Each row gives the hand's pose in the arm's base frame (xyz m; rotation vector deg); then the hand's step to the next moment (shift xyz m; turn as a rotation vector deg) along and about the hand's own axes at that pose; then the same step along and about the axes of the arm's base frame.
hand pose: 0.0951 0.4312 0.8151 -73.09 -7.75 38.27
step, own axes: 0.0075 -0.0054 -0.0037 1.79 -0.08 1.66
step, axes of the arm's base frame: 0.0098 0.0002 0.0018 0.73 2.33 0.12
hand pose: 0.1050 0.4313 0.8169 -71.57 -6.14 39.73
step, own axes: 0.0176 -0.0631 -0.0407 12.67 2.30 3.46
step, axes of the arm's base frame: 0.0585 -0.0334 0.0375 7.56 9.99 -4.55
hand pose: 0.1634 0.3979 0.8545 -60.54 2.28 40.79
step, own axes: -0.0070 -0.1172 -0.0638 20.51 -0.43 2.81
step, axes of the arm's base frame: 0.0783 -0.0893 0.0613 15.37 12.72 -5.56
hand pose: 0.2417 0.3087 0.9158 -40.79 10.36 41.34
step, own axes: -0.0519 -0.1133 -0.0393 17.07 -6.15 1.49
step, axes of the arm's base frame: 0.0393 -0.1138 0.0508 16.68 6.96 -2.18
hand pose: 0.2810 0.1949 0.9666 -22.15 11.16 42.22
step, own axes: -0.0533 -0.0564 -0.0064 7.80 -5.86 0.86
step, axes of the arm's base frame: -0.0003 -0.0734 0.0259 9.72 1.20 0.00
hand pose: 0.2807 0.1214 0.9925 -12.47 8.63 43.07
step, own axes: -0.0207 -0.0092 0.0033 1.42 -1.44 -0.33
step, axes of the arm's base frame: -0.0084 -0.0194 0.0089 2.00 -0.17 -0.42
